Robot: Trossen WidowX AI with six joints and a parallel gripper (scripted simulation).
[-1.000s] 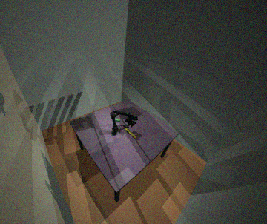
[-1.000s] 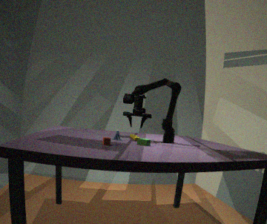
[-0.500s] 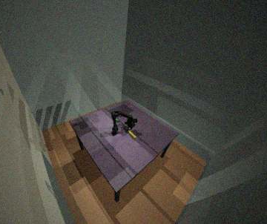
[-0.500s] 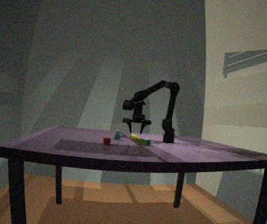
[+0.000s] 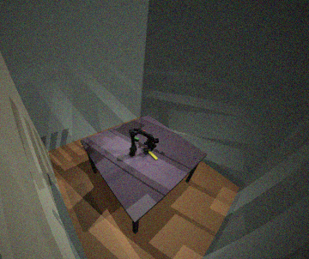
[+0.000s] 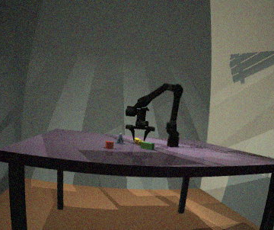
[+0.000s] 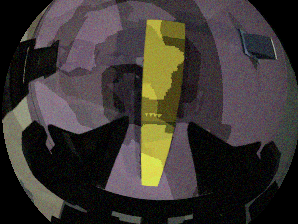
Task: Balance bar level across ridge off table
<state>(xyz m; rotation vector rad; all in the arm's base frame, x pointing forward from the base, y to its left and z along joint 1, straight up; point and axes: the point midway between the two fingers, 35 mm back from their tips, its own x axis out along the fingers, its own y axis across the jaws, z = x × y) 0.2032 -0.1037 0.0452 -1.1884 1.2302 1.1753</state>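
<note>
Right now the yellow bar is 3 cm to the right of my gripper tip. Also, from my gripper tip: green block: 30 cm to the left, 1 cm ahead, 1 cm above; then red block: 38 cm to the left, 22 cm ahead, 1 cm above.
</note>
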